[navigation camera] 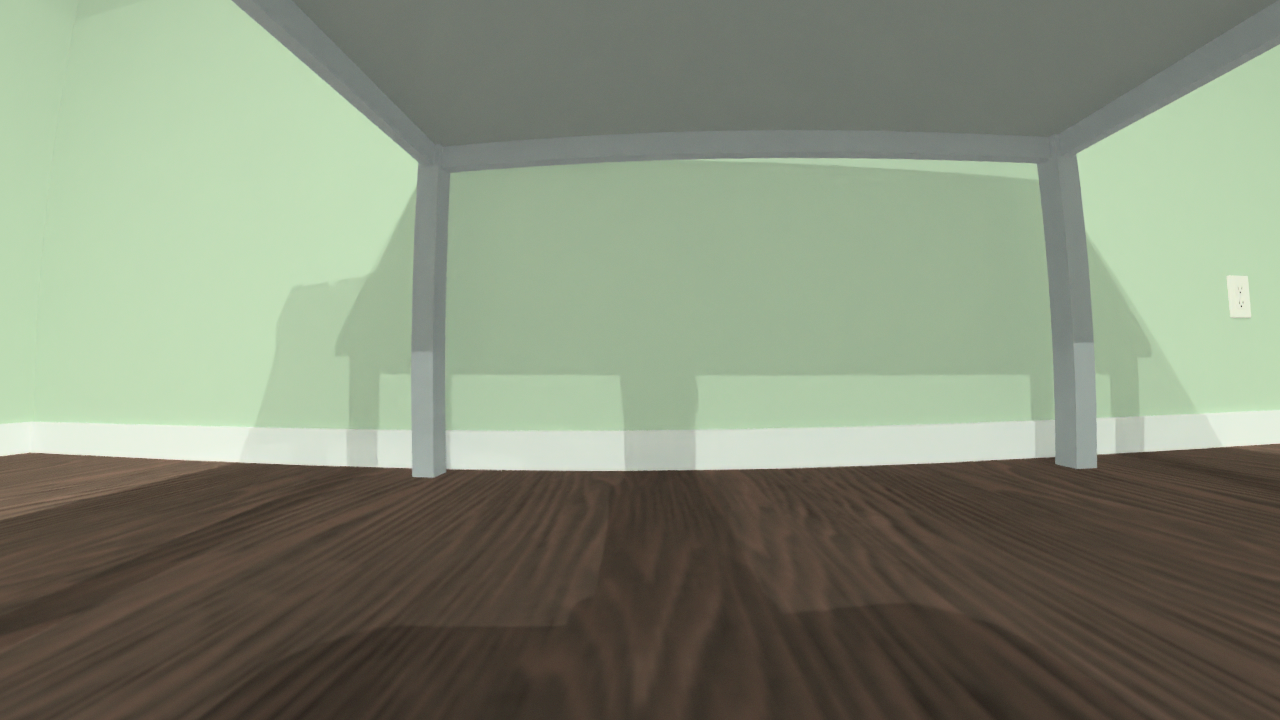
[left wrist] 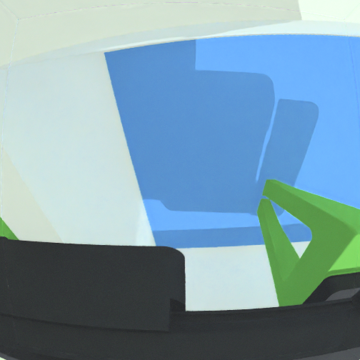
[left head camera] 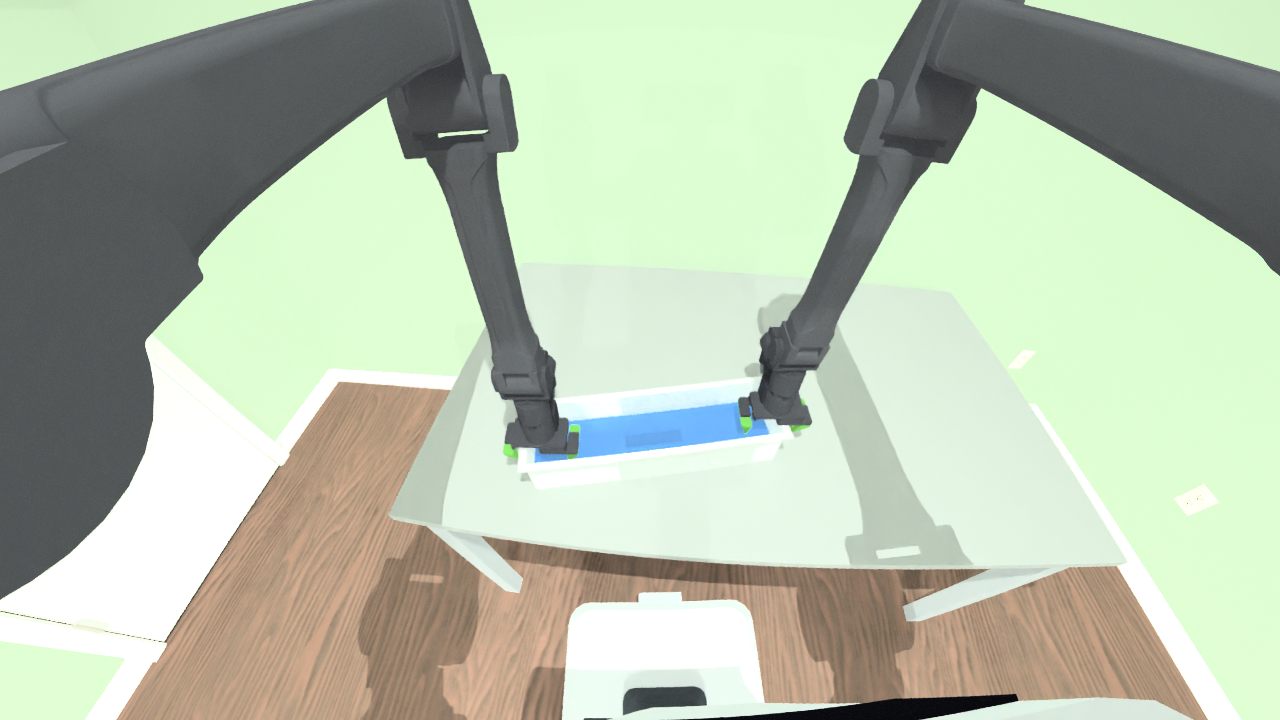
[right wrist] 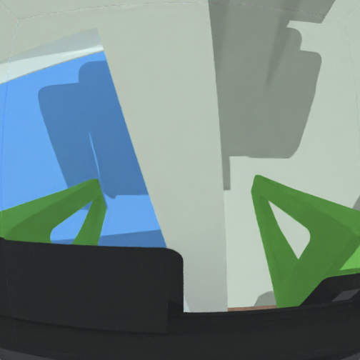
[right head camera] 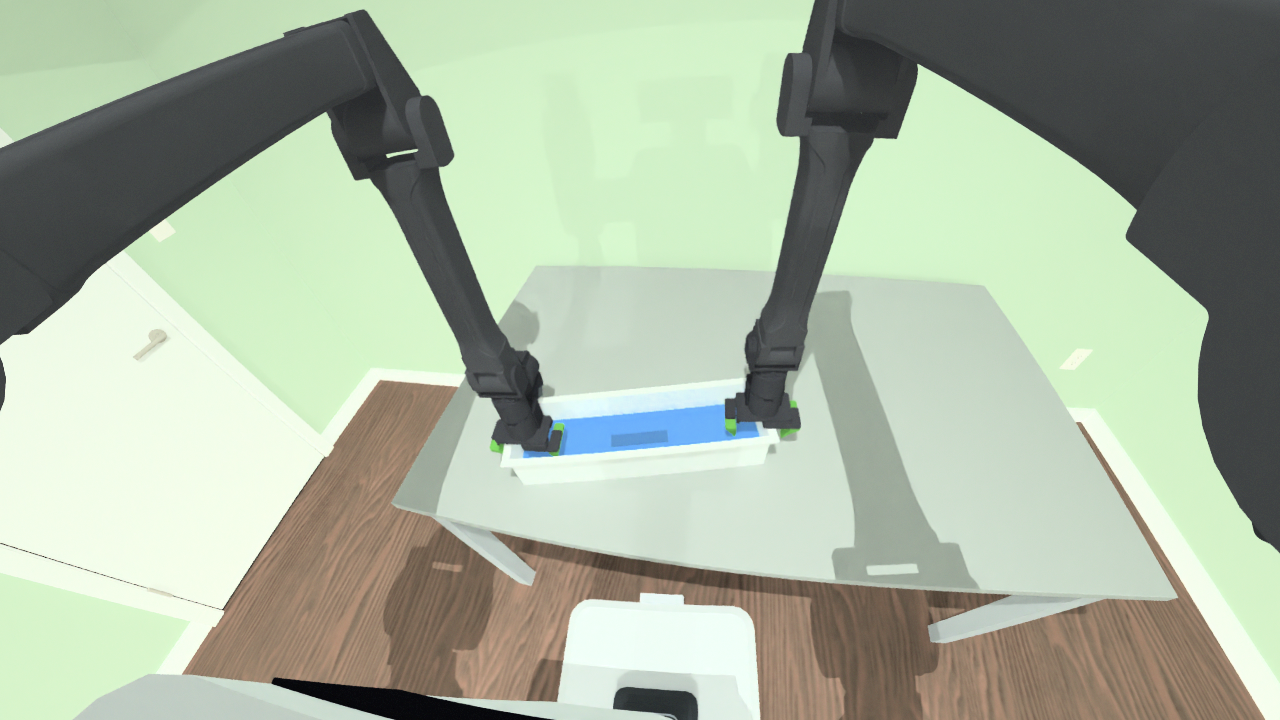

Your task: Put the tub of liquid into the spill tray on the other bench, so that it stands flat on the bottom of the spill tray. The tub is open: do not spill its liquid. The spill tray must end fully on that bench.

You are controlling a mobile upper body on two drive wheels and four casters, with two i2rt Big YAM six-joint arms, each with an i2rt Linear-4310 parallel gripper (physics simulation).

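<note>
A long white open tub stands upright on the grey bench. Blue liquid lies level in it. My left gripper is open at the tub's left end, one finger inside over the liquid; the outer finger is mostly hidden behind the end rim in the left wrist view. My right gripper is open across the right end rim, one finger on each side. The spill tray does not show.
The bench's legs stand on the wooden floor. A green wall is behind the bench. A white door is at the left. My white base is before the bench's near edge.
</note>
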